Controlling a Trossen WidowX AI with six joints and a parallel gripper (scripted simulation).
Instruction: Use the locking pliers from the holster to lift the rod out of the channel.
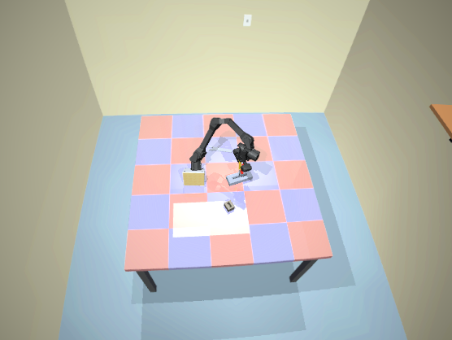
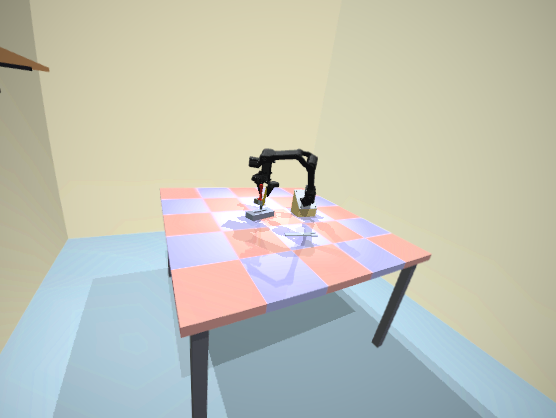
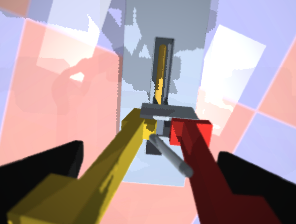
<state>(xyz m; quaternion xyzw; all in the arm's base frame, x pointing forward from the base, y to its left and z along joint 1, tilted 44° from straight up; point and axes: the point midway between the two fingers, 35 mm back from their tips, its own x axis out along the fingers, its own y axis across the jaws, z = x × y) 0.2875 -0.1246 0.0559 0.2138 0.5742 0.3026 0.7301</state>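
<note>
Right now the yellow handle is 20 mm to the left of my gripper tip. Also, from my gripper tip: brass rod (130 mm below, 10 mm to the right); holster (220 mm to the right, 130 mm below, 120 mm behind); grey channel block (120 mm below, 10 mm to the right).
</note>
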